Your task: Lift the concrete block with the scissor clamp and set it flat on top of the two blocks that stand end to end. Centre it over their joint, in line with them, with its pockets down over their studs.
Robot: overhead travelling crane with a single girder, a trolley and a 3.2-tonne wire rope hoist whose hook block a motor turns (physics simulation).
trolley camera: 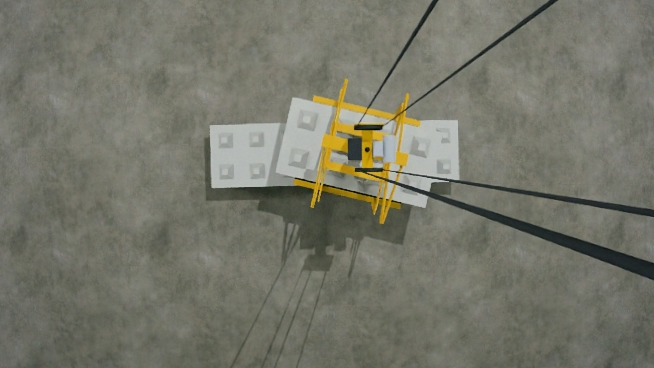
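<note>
The concrete block (301, 139) hangs above the row, its left studs showing and its middle partly hidden under the yellow scissor clamp. My gripper (357, 152) is shut on it, with yellow jaws along both long sides. The two lower blocks stand end to end: the left block (241, 155) shows four studs, and the right block (451, 151) shows at its far right end. Their joint is hidden beneath the held block. The held block sits right of the row's middle and is turned, its right end lower in the view than its left. Its pockets are hidden.
The grey concrete floor (125, 275) surrounds the blocks. Shadows of the load, clamp and ropes fall below the row in the view. Dark hoist ropes (500, 220) run from the hook block (367, 149) to the upper right and right edges.
</note>
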